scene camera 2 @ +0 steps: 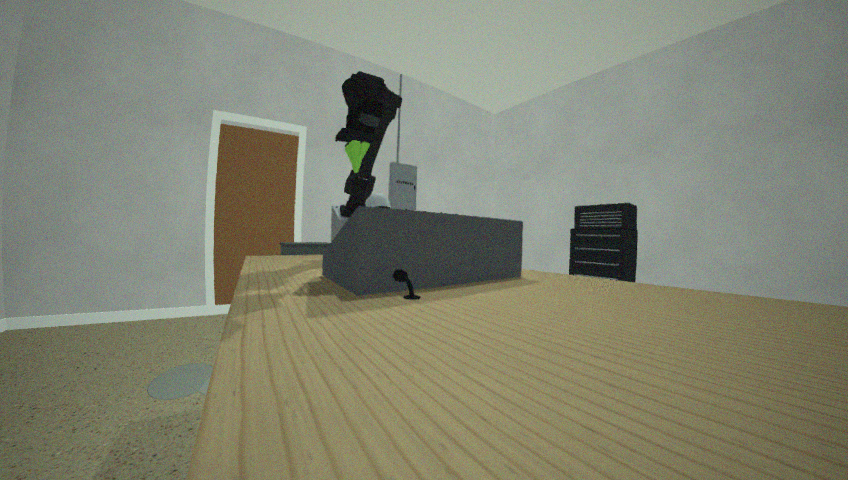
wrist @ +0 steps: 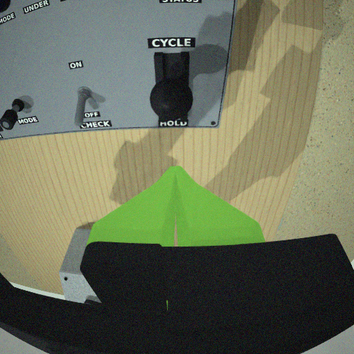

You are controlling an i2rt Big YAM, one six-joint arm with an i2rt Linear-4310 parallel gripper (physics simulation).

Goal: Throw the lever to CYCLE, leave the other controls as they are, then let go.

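Frame: origin at the arm's base, x ahead, y left, z up, level; metres.
Where they show: gripper, fingertip midpoint: (scene camera 2: 356, 172).
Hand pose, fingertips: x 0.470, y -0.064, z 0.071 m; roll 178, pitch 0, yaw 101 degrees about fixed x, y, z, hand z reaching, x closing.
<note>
Things, the pixels of their top centre, and the offset from my fingertips. "spot": a spot on its surface instead. Level surfaces: height alone.
- wooden table at its surface level: dz -0.273 m
- small black stalk at a spot on its surface: (scene camera 2: 409, 286) spot: dx +0.241, dy +0.067, dz -0.253 m
- pale dome at a spot on its surface: (scene camera 2: 378, 201) spot: dx +0.178, dy +0.021, dz -0.096 m
The lever (wrist: 171, 98) has a round black knob and a black bracket on the grey control panel (wrist: 120, 30). In the wrist view its knob covers the lower bracket, between the CYCLE label (wrist: 171, 43) above and the partly covered HOLD label (wrist: 173, 123) below. My gripper (wrist: 175, 175) (scene camera 2: 357, 171) is shut and empty. Its green fingertips are apart from the knob, just below it in the wrist view. The CHECK toggle (wrist: 80, 107) tilts toward OFF. The MODE control (wrist: 12, 114) leans down-left. In the scene view I cannot pick out the lever.
The grey control box (scene camera 2: 422, 249) stands on the wooden table (scene camera 2: 476, 380). A small black stalk (scene camera 2: 409, 286) stands beside it. A pale dome (scene camera 2: 378, 201) shows above the box. A grey block (wrist: 75, 255) shows left of my gripper. A black drawer cabinet (scene camera 2: 604, 249) stands beyond.
</note>
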